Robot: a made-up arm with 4 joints.
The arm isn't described. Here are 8 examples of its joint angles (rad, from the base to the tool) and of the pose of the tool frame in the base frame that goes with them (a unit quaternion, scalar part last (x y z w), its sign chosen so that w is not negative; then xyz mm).
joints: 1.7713 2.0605 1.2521 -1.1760
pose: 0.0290 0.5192 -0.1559 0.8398 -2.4 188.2 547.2
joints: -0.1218 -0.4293 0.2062 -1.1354
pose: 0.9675 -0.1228 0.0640 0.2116 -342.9 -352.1 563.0
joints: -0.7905 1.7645 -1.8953 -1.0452
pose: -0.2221 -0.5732 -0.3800 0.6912 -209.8 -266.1 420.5
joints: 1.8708 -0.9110 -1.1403 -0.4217
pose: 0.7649 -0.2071 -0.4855 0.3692 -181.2 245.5 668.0
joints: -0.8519 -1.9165 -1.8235 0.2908
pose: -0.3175 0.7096 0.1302 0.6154 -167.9 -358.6 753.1
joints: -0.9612 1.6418 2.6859 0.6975
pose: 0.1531 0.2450 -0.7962 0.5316 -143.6 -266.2 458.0
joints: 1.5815 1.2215 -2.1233 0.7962
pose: 0.2790 -0.3482 0.5576 0.7000 -137.1 162.2 377.1
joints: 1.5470 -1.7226 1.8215 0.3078
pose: -0.5959 -0.4972 -0.3131 0.5475 -190.0 114.1 636.5
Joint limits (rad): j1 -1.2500..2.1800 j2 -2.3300..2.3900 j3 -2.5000..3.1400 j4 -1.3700..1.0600
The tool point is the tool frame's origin. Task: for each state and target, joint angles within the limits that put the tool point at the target. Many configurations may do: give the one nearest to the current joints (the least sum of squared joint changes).
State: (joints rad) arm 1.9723 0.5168 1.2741 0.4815
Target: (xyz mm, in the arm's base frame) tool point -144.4 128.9 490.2
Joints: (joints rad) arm 1.5979 0.5016 1.5049 0.7507
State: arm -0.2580 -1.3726 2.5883 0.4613
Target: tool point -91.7 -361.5 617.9
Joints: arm -0.7061 -1.1681 2.1376 0.4161
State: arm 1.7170 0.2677 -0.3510 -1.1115
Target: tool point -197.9 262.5 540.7
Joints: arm 1.8164 -0.1817 -0.2646 -0.9493
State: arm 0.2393 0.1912 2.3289 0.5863
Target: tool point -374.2 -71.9 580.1
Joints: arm 0.9956 -0.5083 3.1400 1.0042
